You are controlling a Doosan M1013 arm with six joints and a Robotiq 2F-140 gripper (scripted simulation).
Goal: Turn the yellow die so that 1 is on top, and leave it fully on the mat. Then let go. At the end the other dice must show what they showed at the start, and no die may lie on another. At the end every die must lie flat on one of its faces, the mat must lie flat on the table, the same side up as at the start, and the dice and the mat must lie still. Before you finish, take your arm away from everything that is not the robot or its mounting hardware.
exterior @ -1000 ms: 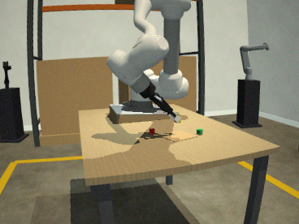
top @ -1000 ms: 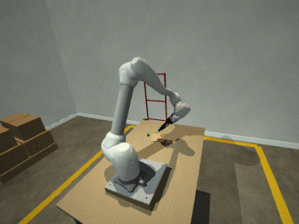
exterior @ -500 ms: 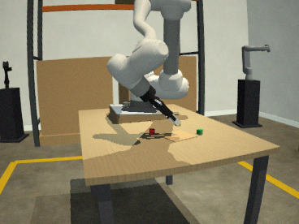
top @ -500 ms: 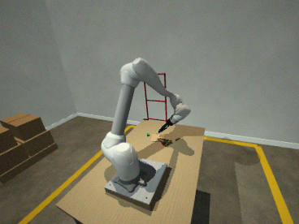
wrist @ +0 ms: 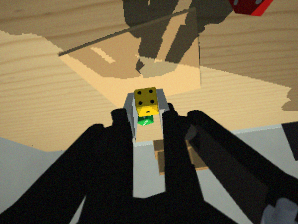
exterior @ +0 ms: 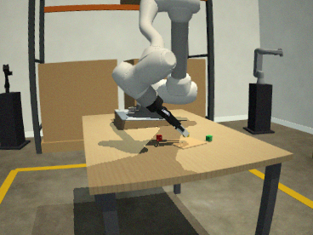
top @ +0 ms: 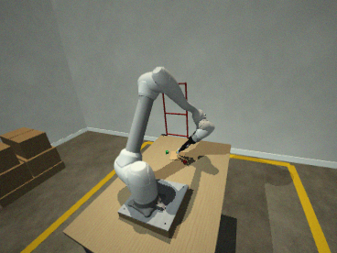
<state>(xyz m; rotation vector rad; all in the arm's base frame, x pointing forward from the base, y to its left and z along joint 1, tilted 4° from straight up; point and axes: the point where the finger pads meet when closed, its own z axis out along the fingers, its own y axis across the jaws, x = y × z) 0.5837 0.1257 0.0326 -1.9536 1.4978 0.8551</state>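
Now: the tan mat 60 mm below my hand, 20 mm to the left of it and 10 mm behind it. From my hand the other things lie so: green die: 140 mm to the left, 50 mm below, 20 mm behind; yellow die: 20 mm to the left, 20 mm below, 10 mm behind; red die: 100 mm to the right, 70 mm behind, 50 mm below.
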